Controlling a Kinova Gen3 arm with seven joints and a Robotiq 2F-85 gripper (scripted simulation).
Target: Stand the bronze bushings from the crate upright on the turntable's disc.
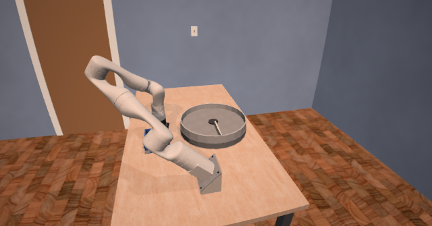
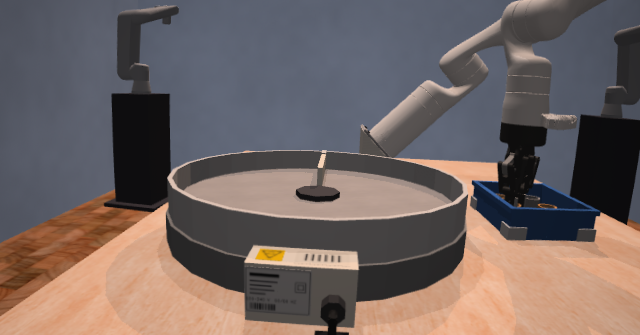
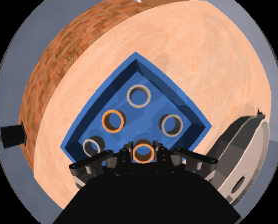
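Now: hand 30 mm to the right of the blue crate. Also, from my hand: grey turntable disc: 110 mm ahead, 330 mm to the right, 20 mm above.
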